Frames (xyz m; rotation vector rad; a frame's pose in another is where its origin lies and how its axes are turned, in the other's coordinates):
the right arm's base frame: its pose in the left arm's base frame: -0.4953 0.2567 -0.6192 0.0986 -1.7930 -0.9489
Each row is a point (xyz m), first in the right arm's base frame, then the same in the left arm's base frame.
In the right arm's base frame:
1: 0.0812 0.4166 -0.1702
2: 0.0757 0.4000 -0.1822
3: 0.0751 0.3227 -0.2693
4: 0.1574 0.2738 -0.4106
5: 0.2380 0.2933 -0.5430
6: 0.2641 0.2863 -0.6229
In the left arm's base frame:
1: -0.2423 0.4076 -0.2694
2: -0.2359 0.3923 -0.2827
3: -0.1915 0.2918 -0.3213
4: -0.1288 0.1409 -0.2719
5: -0.0483 0.0424 -0.1813
6: 0.0035 -0.0191 -0.1557

